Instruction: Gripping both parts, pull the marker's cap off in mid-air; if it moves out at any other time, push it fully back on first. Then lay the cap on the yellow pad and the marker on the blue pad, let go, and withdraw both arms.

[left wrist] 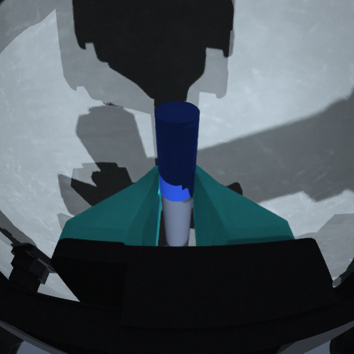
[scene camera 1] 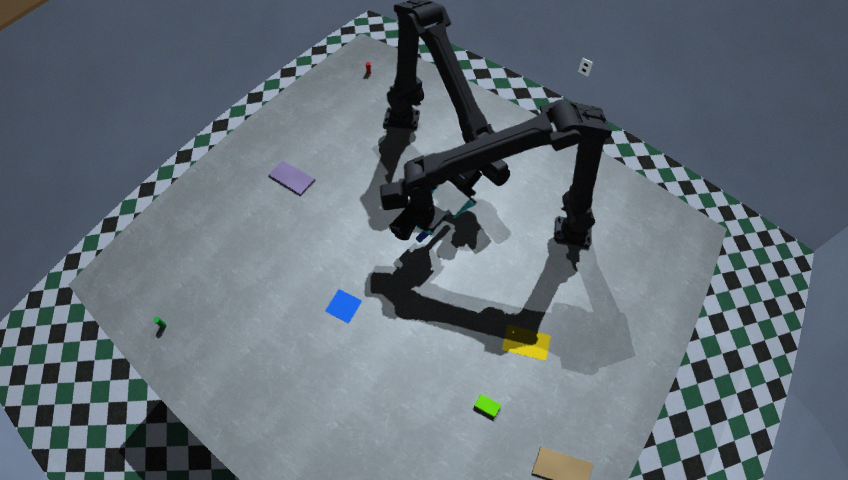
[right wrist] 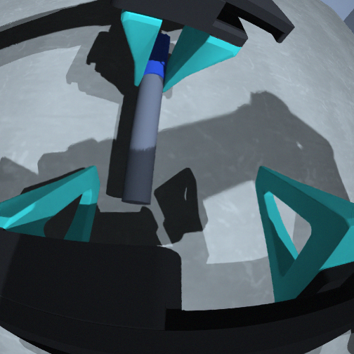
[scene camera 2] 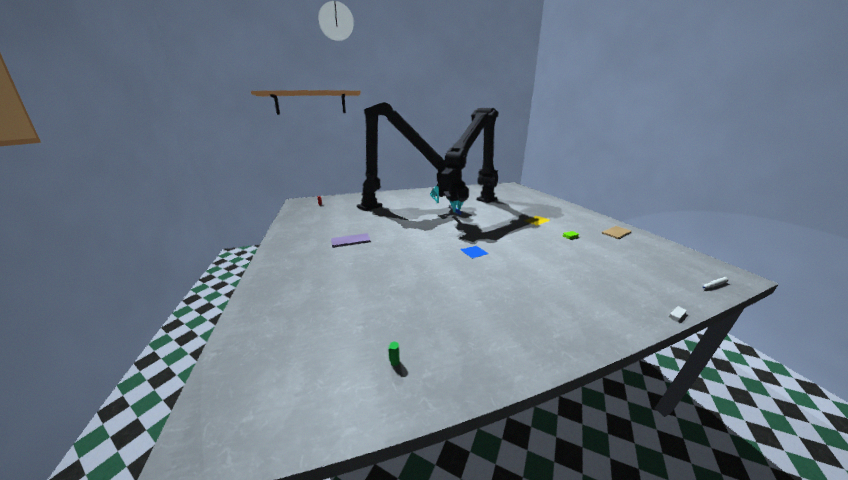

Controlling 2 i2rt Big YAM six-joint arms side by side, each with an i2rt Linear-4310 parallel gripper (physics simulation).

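Places are measured from the left arm's base along level axes (x left, y back, z up), in millimetres.
Pixels of known places: left gripper, fingertip midpoint: [scene camera 1: 428,232] [scene camera 2: 456,211]; right gripper, fingertip midpoint: [scene camera 1: 440,207] [scene camera 2: 447,204]; left arm's base at its link origin: [scene camera 1: 572,233] [scene camera 2: 486,199]; right arm's base at its link origin: [scene camera 1: 401,119] [scene camera 2: 369,207].
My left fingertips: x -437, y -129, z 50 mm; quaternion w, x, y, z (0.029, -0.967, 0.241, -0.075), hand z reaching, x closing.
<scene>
Ahead of a thing's pixels: the offset from my left fingertips to its middle.
My left gripper [scene camera 1: 429,231] [scene camera 2: 455,205] [left wrist: 176,174] [right wrist: 149,83] is shut on the dark blue cap {dz +10, dx -11, dy -18 mm} [scene camera 1: 422,236] [left wrist: 176,142] [right wrist: 155,67] near its open end, above the table. The marker's grey barrel [left wrist: 177,220] [right wrist: 145,115] meets the cap, and no gap shows between them. My right gripper [right wrist: 177,174] [scene camera 2: 435,194] is open and empty; in the right wrist view the barrel's free end lies beyond its fingertips, between them sideways. The blue pad {dz -49, dx -186, dy -256 mm} [scene camera 1: 343,306] [scene camera 2: 474,252] and the yellow pad {dz -49, dx +325, dy -255 mm} [scene camera 1: 536,349] [scene camera 2: 540,220] lie flat and bare on the table.
A purple slab {dz -46, dx -485, dy +135 mm} [scene camera 1: 291,177] [scene camera 2: 351,240], a lime block {dz -42, dx +246, dy -450 mm} [scene camera 1: 487,406] [scene camera 2: 570,234], a tan slab {dz -46, dx +469, dy -585 mm} [scene camera 1: 562,463] [scene camera 2: 616,231], a green cylinder {dz -26, dx -700, dy -456 mm} [scene camera 1: 159,322] [scene camera 2: 393,353] and a red object {dz -26, dx -383, dy +709 mm} [scene camera 1: 368,68] [scene camera 2: 319,201] are on the table. The two arms are close together above its middle.
</scene>
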